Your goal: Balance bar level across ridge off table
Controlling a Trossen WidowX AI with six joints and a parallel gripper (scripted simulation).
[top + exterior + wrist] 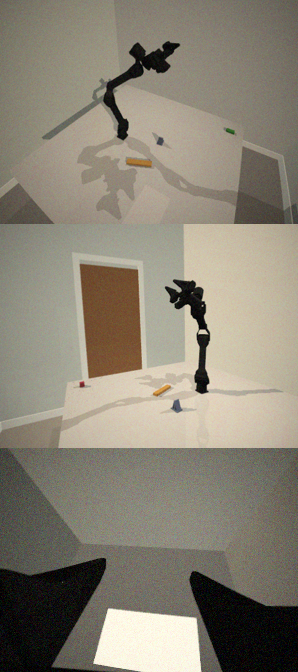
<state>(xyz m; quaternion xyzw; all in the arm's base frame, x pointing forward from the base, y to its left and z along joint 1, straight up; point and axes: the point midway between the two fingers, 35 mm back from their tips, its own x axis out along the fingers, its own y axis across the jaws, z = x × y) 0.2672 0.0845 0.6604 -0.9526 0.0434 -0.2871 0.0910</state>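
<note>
Right now the orange bar is 60 mm behind my gripper tip, 210 mm to the right of it and 670 mm below it. The rest, counted from my gripper tip: green block (440 mm ahead, 420 mm to the left, 670 mm below); red cube (440 mm ahead, 580 mm to the right, 660 mm below).
</note>
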